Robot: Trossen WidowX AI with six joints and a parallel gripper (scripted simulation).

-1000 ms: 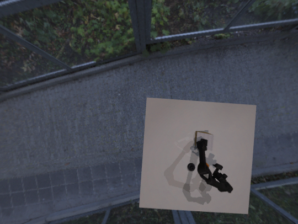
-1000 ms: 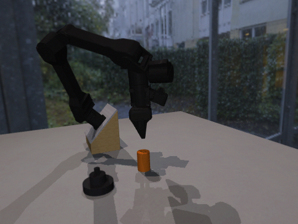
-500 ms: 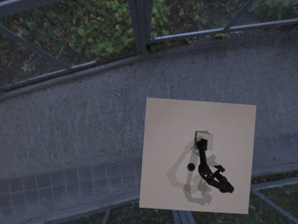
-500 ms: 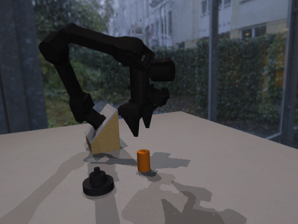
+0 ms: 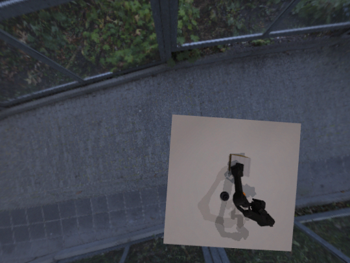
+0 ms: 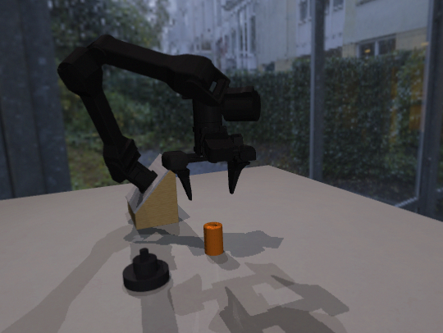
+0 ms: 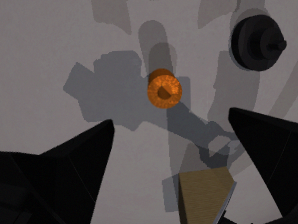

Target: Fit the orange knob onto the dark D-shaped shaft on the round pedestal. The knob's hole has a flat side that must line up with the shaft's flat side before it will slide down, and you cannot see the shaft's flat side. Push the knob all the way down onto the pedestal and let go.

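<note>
My gripper tip is 90 mm above the orange knob. From my gripper tip the other things lie so: dark round pedestal: 150 mm to the right, 90 mm below, 50 mm ahead.
</note>
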